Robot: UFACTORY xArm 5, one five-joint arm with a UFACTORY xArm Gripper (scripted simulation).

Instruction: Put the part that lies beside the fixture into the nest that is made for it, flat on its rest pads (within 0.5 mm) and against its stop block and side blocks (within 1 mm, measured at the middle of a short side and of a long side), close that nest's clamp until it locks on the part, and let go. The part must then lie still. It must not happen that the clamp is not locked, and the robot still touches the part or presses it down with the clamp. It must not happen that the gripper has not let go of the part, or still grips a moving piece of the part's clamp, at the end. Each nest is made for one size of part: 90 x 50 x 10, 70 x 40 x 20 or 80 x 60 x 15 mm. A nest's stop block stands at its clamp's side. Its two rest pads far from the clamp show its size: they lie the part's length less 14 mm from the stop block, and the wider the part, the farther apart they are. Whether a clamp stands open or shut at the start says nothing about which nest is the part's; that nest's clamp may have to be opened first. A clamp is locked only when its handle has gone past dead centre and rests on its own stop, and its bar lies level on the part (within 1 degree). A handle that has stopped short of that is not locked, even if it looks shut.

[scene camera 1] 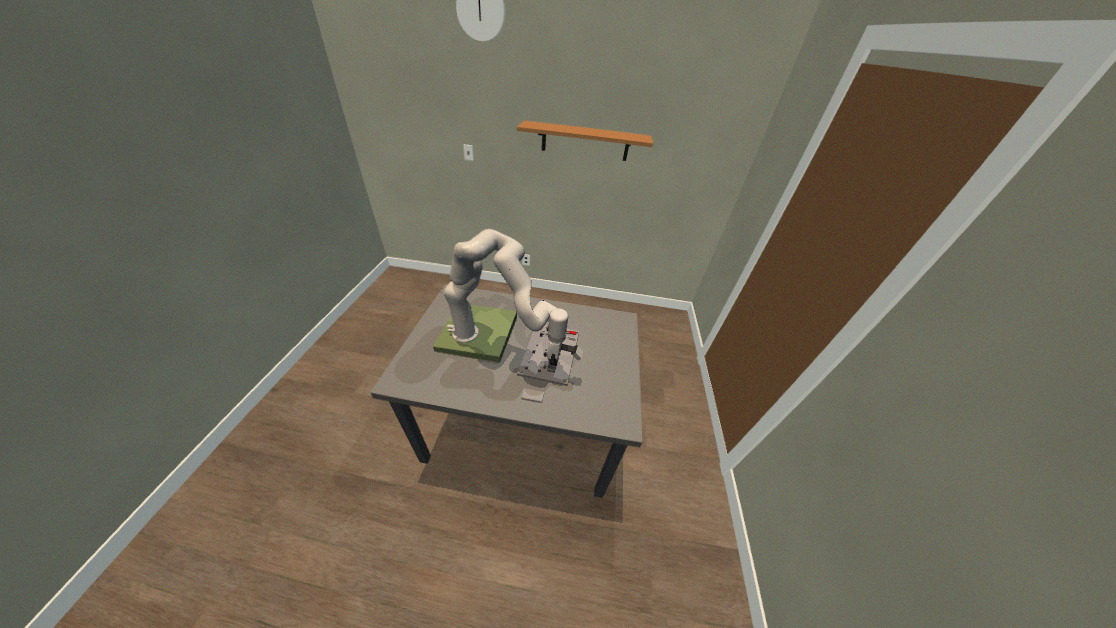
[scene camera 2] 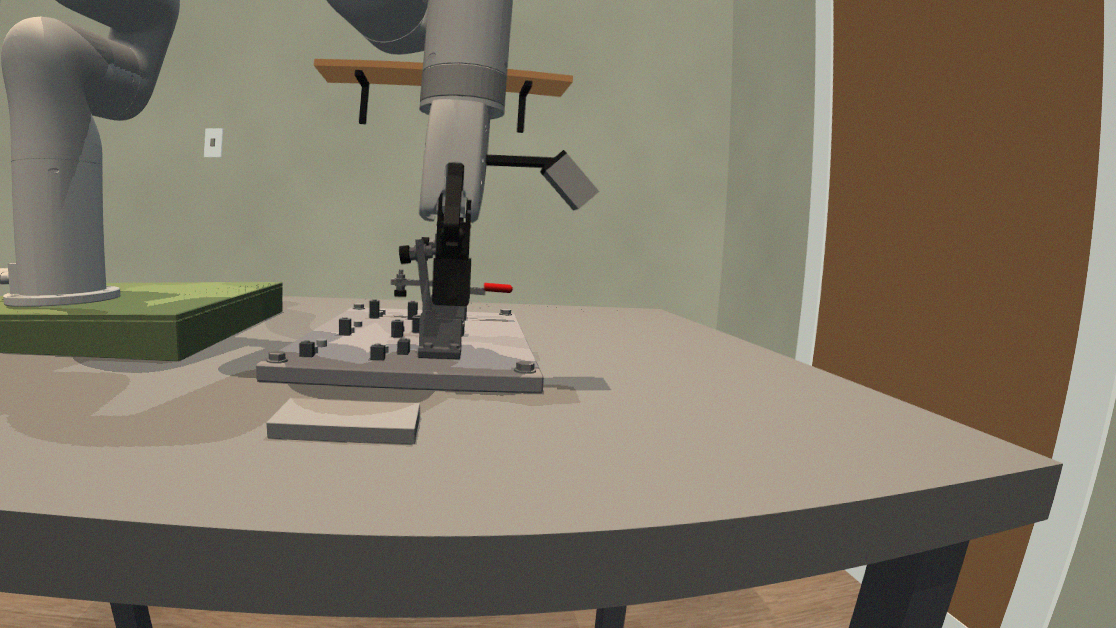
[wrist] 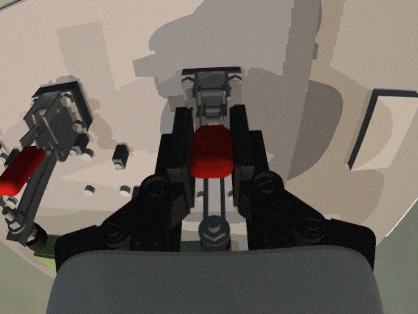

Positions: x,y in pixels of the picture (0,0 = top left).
Labels:
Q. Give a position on a fixture plate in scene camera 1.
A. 563,368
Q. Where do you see a fixture plate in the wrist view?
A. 128,67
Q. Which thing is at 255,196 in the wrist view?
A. The gripper.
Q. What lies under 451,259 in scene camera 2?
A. The gripper.

